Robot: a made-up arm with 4 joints.
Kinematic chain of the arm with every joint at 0, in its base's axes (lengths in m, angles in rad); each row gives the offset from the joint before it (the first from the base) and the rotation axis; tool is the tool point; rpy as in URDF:
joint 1: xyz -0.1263 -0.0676 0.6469 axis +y
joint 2: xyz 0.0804 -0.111 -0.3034 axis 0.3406 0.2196 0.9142
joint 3: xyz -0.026 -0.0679 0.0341 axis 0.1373 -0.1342 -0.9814
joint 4: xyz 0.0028 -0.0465 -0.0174 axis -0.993 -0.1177 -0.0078
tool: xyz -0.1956 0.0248 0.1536 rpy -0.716 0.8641 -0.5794
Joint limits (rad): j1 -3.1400..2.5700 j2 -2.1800..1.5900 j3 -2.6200..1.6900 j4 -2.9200..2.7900
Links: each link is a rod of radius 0.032 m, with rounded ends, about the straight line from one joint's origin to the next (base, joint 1, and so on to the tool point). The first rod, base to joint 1, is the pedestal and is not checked.
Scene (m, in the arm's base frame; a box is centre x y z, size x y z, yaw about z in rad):
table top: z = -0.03
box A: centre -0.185 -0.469 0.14 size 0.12 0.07 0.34 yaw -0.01
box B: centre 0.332 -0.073 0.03 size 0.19 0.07 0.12 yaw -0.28
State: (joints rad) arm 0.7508 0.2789 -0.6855 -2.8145
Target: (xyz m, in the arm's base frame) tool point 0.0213 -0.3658 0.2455
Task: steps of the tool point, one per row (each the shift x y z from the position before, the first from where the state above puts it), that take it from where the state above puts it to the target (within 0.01 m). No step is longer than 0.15 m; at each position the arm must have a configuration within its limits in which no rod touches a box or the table.
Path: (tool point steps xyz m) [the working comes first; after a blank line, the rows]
Joints at the target: 0.5248 0.1797 -1.6478 -1.9311
Straight joint move there: touches box A.

1: 0.0118 0.0240 -0.0639
2: -0.0041 0.0468 -0.0584
3: -0.0199 0.0658 -0.0447
4: -0.0336 0.0796 -0.0236
5: 0.0991 -0.0222 -0.0163
6: 0.0983 -0.0235 0.0111
7: 0.0891 -0.0207 0.0364
8: 0.0732 -0.0142 0.0560
9: 0.0540 -0.0052 0.0678

